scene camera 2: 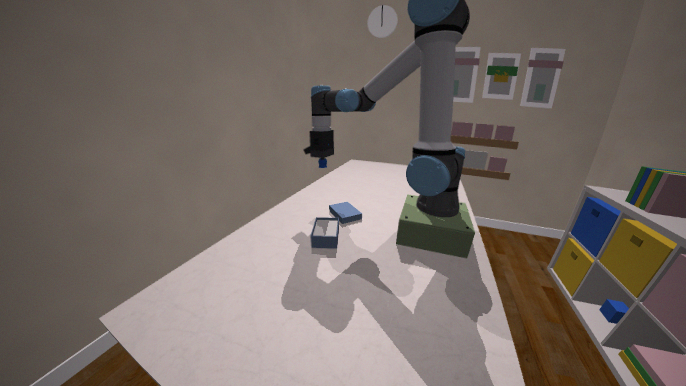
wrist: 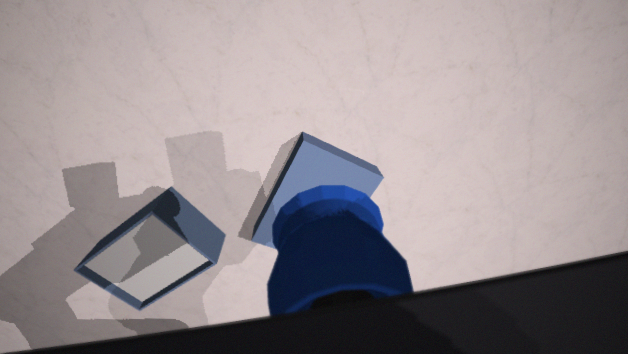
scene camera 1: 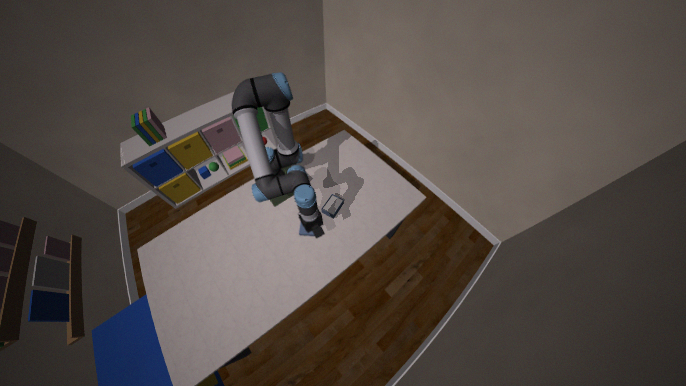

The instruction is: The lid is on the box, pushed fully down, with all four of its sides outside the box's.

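Seen in the pictures: hand, tool point: (scene camera 2: 322, 166) (wrist: 328, 234); arm's base, link origin: (scene camera 2: 437, 207).
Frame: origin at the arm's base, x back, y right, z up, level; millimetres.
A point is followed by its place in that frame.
The blue lid (scene camera 1: 304, 230) @(x -384, y -8, z -69 mm) (scene camera 2: 345, 211) @(x -346, y -64, z -70 mm) (wrist: 320, 162) @(x -412, y -32, z -70 mm) lies flat on the table, top face up, beside the box and apart from it. The open box (scene camera 1: 328, 214) @(x -370, y -179, z -72 mm) (scene camera 2: 325, 242) @(x -302, y -286, z -73 mm) (wrist: 204, 232) @(x -349, y -170, z -74 mm) stands upright on the table with its dark blue walls and pale inside showing. It is turned at a different angle from the lid. My gripper, a blue suction cup (scene camera 2: 322, 163) (wrist: 328, 200), is open, with nothing on it. It hangs well above the table in the scene camera 2 view. In the wrist view it covers the lid's near part. In the scene camera 1 view the tool hides part of the lid.
The pale table (scene camera 1: 225, 275) @(x -375, y 495, z -96 mm) (scene camera 2: 225, 300) @(x -402, y -594, z -96 mm) carries the arm's green base block (scene camera 2: 435, 240) @(x 18, y -140, z -52 mm). A white shelf unit (scene camera 1: 185, 122) with coloured bins stands on the floor beyond the table's edge. Arm shadows fall across the box and table.
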